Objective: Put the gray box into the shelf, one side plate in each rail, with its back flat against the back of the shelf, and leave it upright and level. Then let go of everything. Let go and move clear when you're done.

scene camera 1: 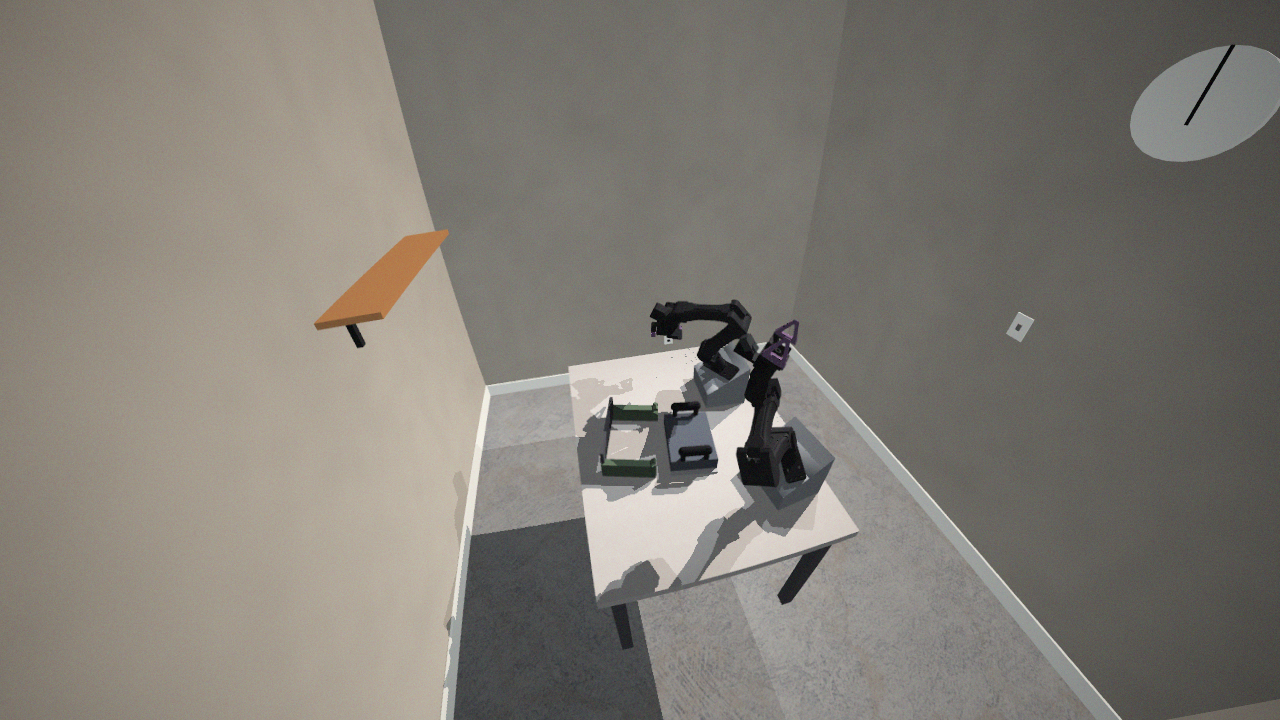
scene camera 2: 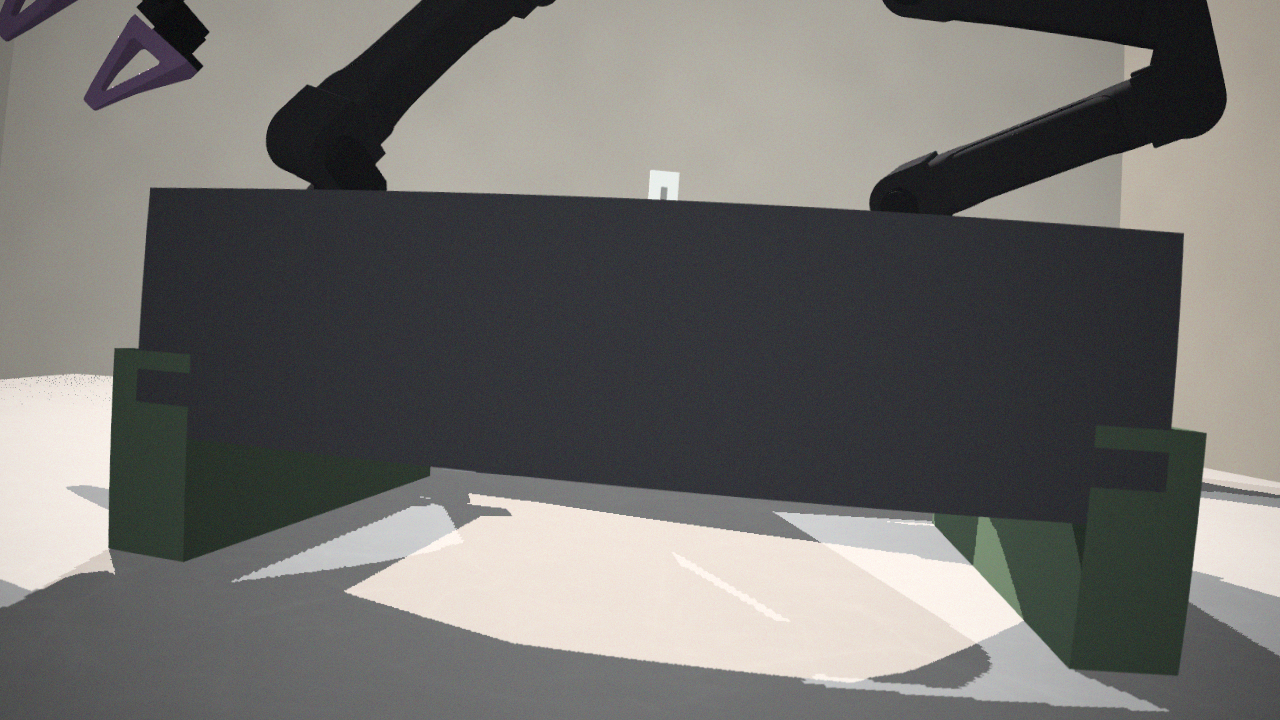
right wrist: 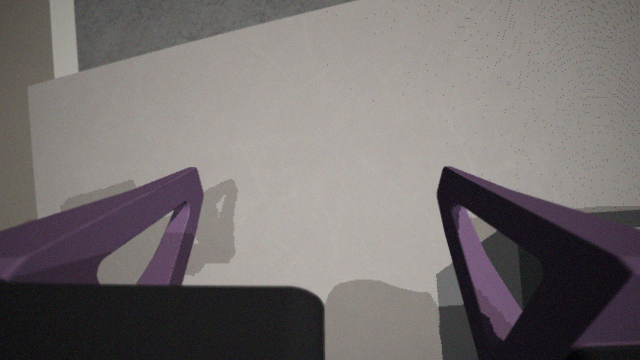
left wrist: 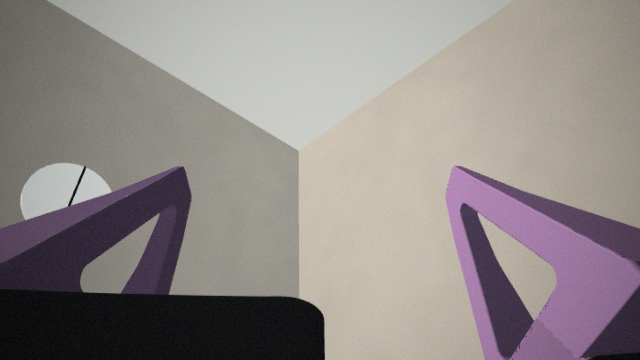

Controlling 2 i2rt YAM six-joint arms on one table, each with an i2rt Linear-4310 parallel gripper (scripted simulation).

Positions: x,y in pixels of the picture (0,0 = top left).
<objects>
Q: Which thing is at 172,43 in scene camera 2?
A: The right gripper.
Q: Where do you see a gray box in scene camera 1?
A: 690,432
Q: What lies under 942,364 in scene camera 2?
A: A dark panel.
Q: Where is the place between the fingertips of the left gripper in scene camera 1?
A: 792,329
</objects>
